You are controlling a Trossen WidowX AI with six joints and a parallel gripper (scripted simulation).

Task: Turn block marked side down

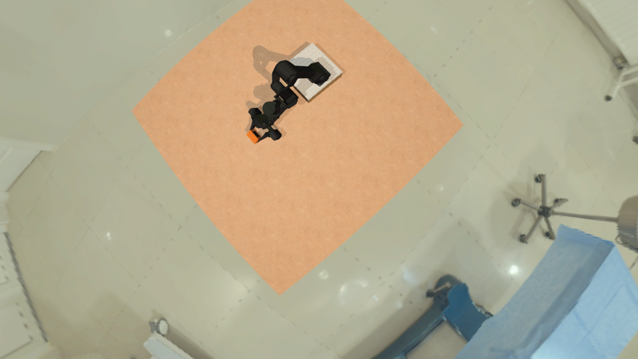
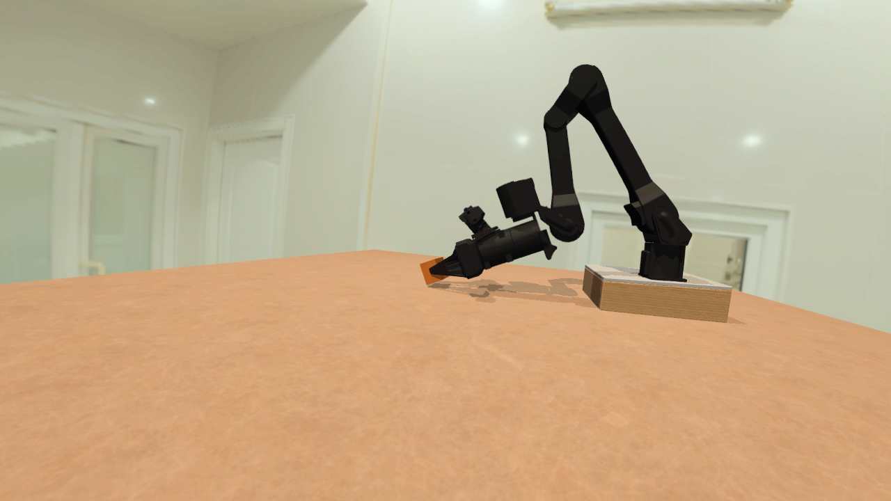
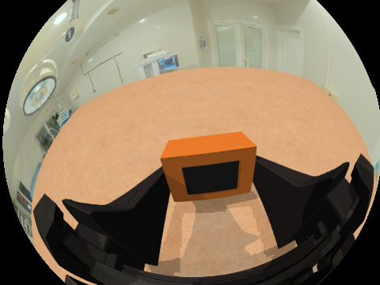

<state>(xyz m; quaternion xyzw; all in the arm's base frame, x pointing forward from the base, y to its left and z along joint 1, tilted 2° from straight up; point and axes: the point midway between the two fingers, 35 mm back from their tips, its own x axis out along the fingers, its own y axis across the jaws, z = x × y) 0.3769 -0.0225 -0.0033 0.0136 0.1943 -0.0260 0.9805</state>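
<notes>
Right now my gripper tip is 1 cm past the orange block.
</notes>
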